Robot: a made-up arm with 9 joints.
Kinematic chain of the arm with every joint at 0, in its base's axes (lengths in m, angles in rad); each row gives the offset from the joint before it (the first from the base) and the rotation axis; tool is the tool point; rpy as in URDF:
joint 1: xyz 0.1 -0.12 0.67 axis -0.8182 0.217 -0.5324
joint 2: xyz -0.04 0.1 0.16 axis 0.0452 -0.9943 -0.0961
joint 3: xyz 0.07 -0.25 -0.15 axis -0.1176 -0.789 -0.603
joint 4: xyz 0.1 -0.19 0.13 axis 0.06 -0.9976 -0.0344
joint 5: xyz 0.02 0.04 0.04 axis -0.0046 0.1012 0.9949
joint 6: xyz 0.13 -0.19 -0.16 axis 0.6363 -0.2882 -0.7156
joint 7: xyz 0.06 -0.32 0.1 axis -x
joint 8: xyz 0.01 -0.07 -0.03 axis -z
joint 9: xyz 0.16 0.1 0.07 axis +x
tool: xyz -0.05 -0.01 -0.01 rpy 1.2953 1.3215 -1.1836
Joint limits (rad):
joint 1: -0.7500..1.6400
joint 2: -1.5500..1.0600
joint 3: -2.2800..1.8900
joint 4: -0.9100..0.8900
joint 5: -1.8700..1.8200
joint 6: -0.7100..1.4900
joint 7: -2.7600..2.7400
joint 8: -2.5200..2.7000
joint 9: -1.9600..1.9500
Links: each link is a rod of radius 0.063 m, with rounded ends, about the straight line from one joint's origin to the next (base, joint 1, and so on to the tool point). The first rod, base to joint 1, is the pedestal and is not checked.
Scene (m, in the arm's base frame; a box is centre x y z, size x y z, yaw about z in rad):
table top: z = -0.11
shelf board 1: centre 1 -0.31 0.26 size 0.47 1.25 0.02 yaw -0.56
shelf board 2: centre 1 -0.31 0.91 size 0.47 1.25 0.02 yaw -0.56
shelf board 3: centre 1 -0.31 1.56 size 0.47 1.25 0.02 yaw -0.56
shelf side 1: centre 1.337 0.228 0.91 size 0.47 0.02 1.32 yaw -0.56
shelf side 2: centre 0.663 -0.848 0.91 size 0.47 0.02 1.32 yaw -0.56
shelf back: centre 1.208 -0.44 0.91 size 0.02 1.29 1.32 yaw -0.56
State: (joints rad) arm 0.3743 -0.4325 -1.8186 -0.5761 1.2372 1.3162 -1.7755 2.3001 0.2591
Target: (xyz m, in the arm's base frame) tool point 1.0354 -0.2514 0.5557
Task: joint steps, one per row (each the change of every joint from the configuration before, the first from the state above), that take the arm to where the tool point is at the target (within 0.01 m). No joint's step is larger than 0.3 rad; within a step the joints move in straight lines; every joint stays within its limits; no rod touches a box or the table.
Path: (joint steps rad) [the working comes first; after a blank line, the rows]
Joints at the target: -0.7500 0.8499 -2.2800 -0.9100 -0.2544 0.4292 -0.8845 2.6223 0.1927
Straight joint move there: touches shelf board 1.

1: -0.0989 0.2263 -0.0573 0.0224 -0.2238 0.0281 -0.0048 0.1000 0.0514
2: -0.0989 0.2264 -0.0574 0.0223 -0.2237 0.0282 -0.0049 0.0999 0.0514
3: -0.0988 0.2263 -0.0573 0.0224 -0.2238 0.0281 -0.0048 0.1000 0.0514
4: -0.0989 0.2264 -0.0574 0.0223 -0.2237 0.0281 -0.0049 0.1000 0.0514
5: -0.1894 0.2935 0.0389 -0.2116 -0.1714 0.0267 -0.2101 -0.0308 -0.0845
6: -0.1895 0.2936 0.0389 -0.2117 -0.1713 0.0266 -0.2101 -0.0308 -0.0844
7: -0.0699 -0.0420 -0.0620 0.0000 -0.0508 -0.2105 0.2661 -0.0032 -0.0206
8: -0.0700 -0.0420 -0.0619 0.0000 -0.0508 -0.2106 0.2661 -0.0032 -0.0207
9: -0.0700 -0.0420 -0.0620 0.0000 -0.0508 -0.2106 0.2662 -0.0032 -0.0206
10: -0.0700 -0.0421 -0.0619 0.0000 -0.0507 -0.2105 0.2661 -0.0033 -0.0206
11: -0.0700 -0.0420 -0.0620 0.0000 -0.0508 -0.2106 0.2661 -0.0032 -0.0206

